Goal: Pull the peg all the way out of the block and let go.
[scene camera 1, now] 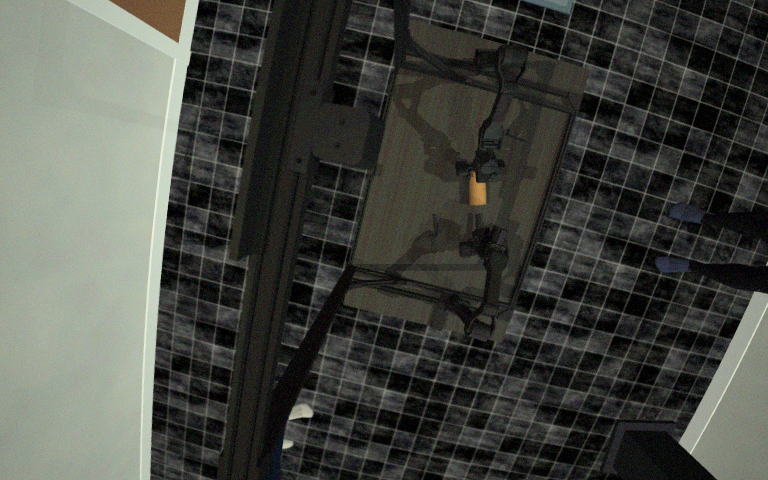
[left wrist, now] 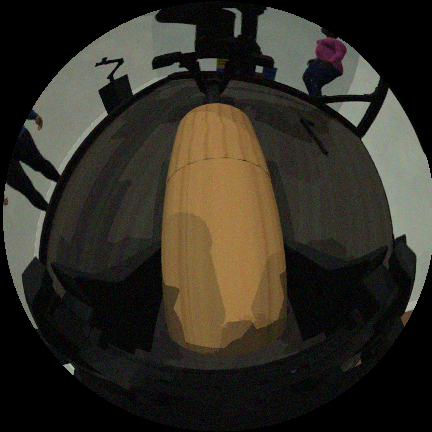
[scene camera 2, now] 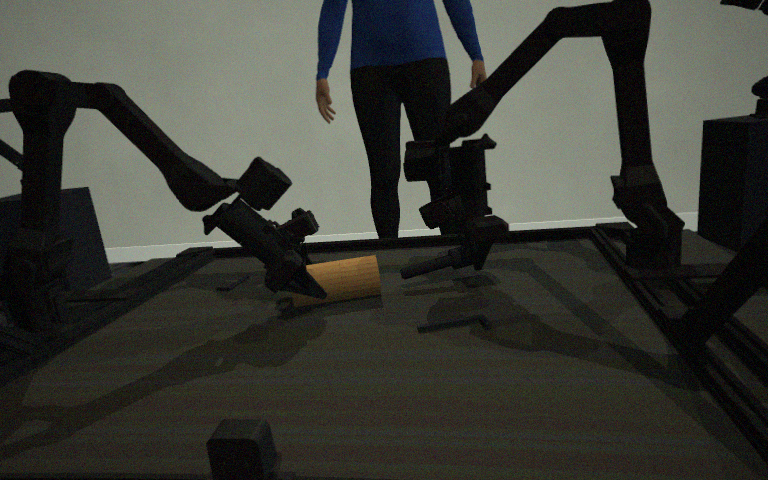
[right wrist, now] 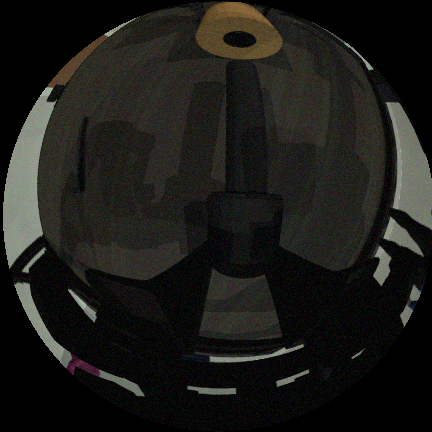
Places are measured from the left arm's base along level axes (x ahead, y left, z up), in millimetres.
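Pixels of known places: left gripper, fingertip midpoint: [scene camera 1: 476,181] [left wrist: 220,241] [scene camera 2: 325,290]; right gripper, fingertip midpoint: [scene camera 2: 474,267] [right wrist: 236,245]; left arm's base, origin of the base link: [scene camera 1: 481,64] [scene camera 2: 42,325]; right arm's base, origin of the base link: [scene camera 1: 452,301] [left wrist: 245,74] [scene camera 2: 654,267].
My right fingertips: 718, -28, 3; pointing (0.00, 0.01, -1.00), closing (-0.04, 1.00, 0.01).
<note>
Ahead of a thing's pixels: the offset from my right fingertips to its top centre, as dx, dy, dz. "spot": to the spot under its first point. Level surfaces: height alone.
The block, an orange-brown wooden cylinder @(-241, -4, +45) [scene camera 1: 478,192] [scene camera 2: 351,277] [left wrist: 225,210], lies on its side, slightly tilted, low over the table @(dz -22) [scene camera 2: 362,396]. My left gripper [scene camera 2: 314,283] [left wrist: 220,241] is shut on its far-left part in scene camera 2. In the right wrist view the block's end face @(spot: -169, -23, +1) [right wrist: 212,44] shows an open, dark round hole. The dark peg @(-66, -1, +42) [scene camera 2: 427,264] [right wrist: 245,130] is outside the block, its tip a short gap from the hole and roughly in line with it. My right gripper [scene camera 2: 480,260] [right wrist: 236,245] is shut on the peg's thicker head and holds it above the table.
A dark L-shaped rod @(-86, -188, -14) [scene camera 2: 453,324] [left wrist: 315,136] lies on the table, nearer the camera than the peg in scene camera 2. Another thin dark rod @(-442, +168, -16) [scene camera 2: 232,283] lies at the left. A dark box shape [scene camera 2: 240,447] stands at the front edge. A person [scene camera 2: 399,33] stands behind the table.
</note>
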